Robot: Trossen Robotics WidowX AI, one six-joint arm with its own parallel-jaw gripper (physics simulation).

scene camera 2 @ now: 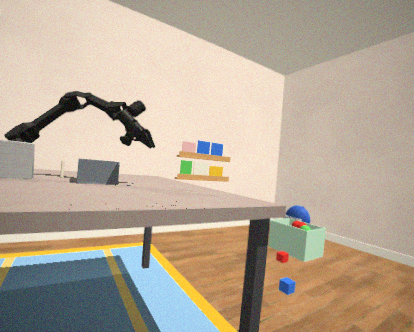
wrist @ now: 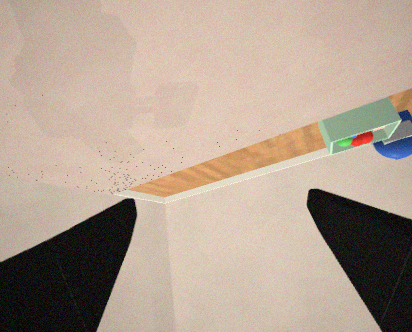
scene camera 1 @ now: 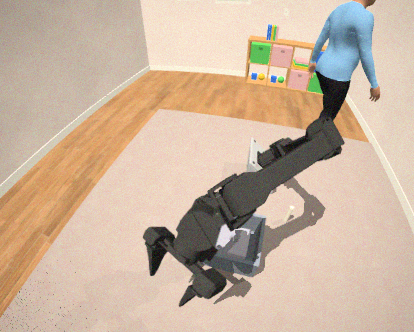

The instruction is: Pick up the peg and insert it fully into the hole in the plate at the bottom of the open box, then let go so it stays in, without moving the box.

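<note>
A thin cream peg stands upright on the table, beside the box and apart from it. The open grey-blue box is partly covered by the arm in scene camera 1. Part of the pale plate shows at its bottom; its hole cannot be made out. My gripper is open and empty, high above the table and out past the box, on the side away from the peg, with its fingers tilted downward. The peg and the box do not show in the wrist view.
A light grey upright panel stands near the arm's base on the table. My arm reaches over the box. Beyond the table are a person, a shelf unit and a green bin.
</note>
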